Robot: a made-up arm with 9 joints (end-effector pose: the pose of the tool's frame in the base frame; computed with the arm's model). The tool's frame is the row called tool.
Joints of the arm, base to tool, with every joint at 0 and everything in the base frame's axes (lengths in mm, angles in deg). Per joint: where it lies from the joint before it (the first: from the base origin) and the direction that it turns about. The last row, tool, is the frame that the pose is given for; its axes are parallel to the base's.
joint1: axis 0 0 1 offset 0.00 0.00 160.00
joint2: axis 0 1 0 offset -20.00 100.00 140.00
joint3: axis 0 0 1 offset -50.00 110.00 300.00
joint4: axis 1 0 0 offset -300.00 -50.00 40.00
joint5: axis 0 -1 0 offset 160.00 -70.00 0.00
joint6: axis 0 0 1 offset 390.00 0.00 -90.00
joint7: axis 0 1 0 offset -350.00 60.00 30.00
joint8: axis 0 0 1 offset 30.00 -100.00 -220.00
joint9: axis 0 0 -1 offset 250.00 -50.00 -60.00
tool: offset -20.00 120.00 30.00
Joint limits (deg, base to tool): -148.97..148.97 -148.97..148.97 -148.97..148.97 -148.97..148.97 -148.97..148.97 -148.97..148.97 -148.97..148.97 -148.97..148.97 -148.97..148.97
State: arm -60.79 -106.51 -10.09 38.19 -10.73 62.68 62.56 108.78 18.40
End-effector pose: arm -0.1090 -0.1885 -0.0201 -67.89 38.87 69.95
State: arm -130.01 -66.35 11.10 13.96 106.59 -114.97 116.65 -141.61 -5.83
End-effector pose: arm 0.9855 0.4201 0.1614 78.60 -18.26 -122.03
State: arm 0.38 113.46 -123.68 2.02 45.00 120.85 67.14 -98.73 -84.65
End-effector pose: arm 1.0673 0.0932 0.7198 69.66 -141.55 -20.39
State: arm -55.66 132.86 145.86 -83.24 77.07 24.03 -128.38 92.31 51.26
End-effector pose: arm 0.0732 -0.0973 0.1260 39.65 106.98 68.72
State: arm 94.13 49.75 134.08 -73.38 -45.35 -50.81 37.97 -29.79 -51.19
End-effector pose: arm -0.1898 0.3033 0.0622 -40.51 -13.29 152.67
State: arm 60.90 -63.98 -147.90 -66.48 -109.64 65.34 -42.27 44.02 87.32
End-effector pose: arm -0.5479 0.0948 0.4331 82.71 109.12 -76.42
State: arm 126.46 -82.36 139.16 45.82 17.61 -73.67 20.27 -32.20 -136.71
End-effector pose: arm 0.1938 -0.2405 0.0959 40.43 15.94 -88.34
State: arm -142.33 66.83 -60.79 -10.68 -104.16 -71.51 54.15 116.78 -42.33
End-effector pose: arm 0.4108 -0.6009 0.1806 -60.14 52.07 90.29
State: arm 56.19 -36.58 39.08 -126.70 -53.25 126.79 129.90 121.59 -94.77
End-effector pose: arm -0.5579 -0.2095 1.3082 104.10 76.25 20.81
